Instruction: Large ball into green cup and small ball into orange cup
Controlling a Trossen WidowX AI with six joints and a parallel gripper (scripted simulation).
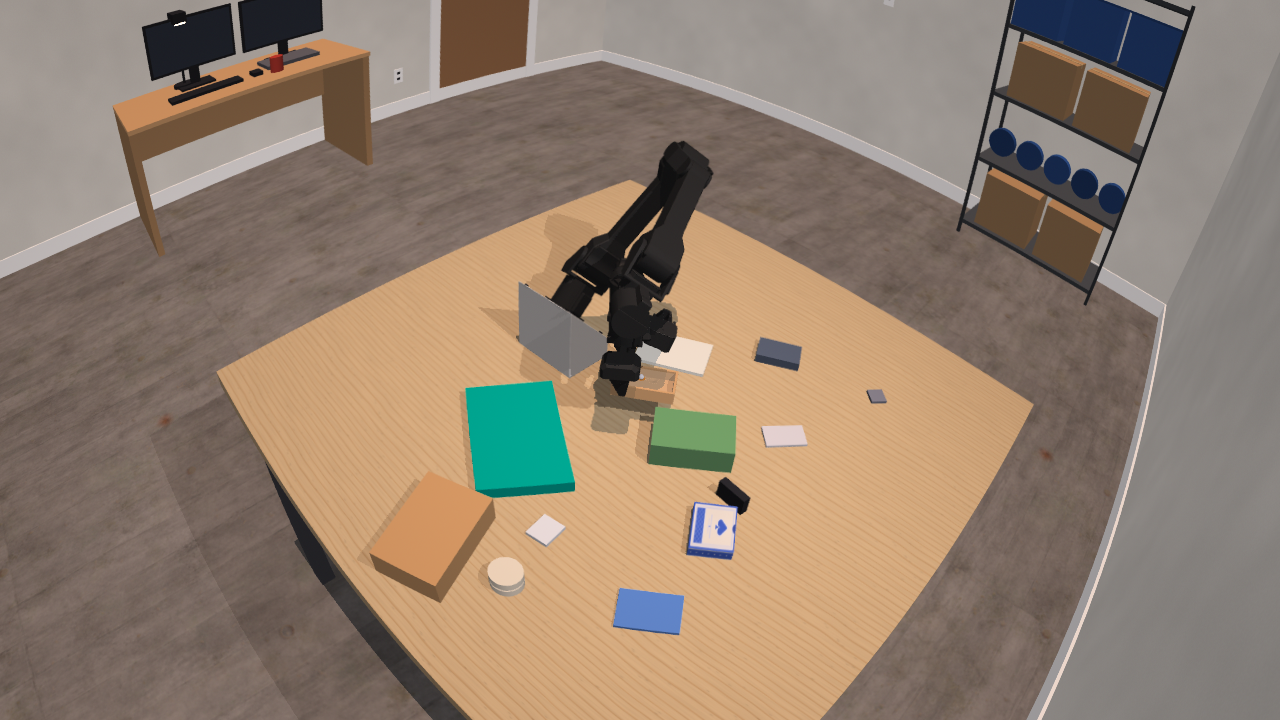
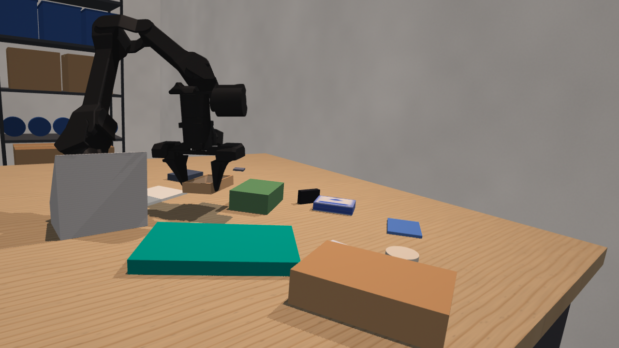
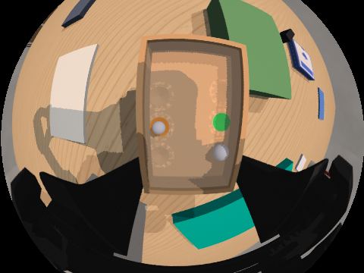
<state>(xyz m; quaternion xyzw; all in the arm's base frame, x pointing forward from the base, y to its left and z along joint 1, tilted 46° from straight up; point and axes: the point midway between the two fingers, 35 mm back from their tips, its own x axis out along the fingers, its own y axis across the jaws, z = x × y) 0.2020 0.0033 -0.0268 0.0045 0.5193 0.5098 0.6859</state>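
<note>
Right now the wooden puzzle is 3 cm ahead of my hand, 2 cm to the left of it and 3 cm below it. Round my hand: teal slab: 3 cm behind, 21 cm to the right, 8 cm below; green box: 15 cm ahead, 3 cm to the left, 7 cm below; cream slab: 6 cm behind, 17 cm to the left, 9 cm below.
</note>
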